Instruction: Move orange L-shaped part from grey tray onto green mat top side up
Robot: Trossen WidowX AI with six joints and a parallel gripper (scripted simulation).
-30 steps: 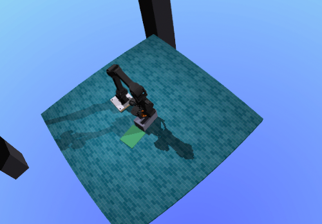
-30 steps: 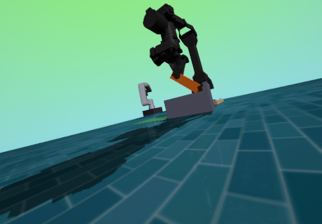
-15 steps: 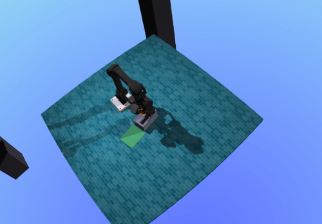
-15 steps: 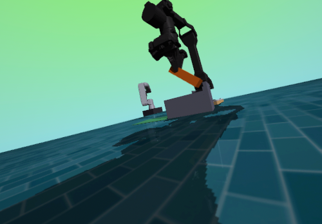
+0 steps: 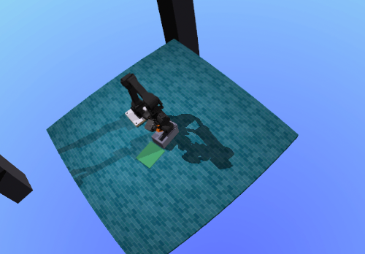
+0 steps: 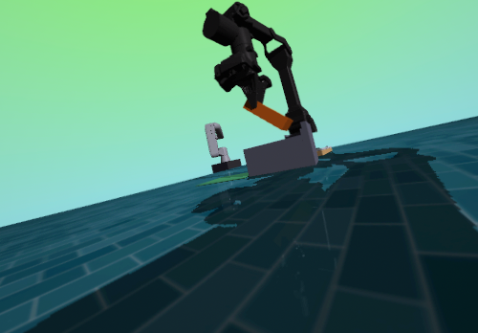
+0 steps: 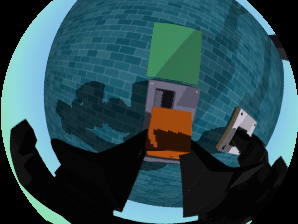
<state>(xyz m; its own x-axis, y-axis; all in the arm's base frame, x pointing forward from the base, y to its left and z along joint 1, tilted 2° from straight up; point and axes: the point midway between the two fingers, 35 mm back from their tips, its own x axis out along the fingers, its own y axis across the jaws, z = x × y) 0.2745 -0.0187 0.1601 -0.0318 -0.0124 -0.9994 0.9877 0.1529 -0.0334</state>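
Now: gripper tip 1 cm short of the green mat, 13 cm to the left of it and 17 cm above it. The rest, counted from my gripper tip: orange L-shaped part 2 cm behind, 3 cm to the left, 3 cm below.
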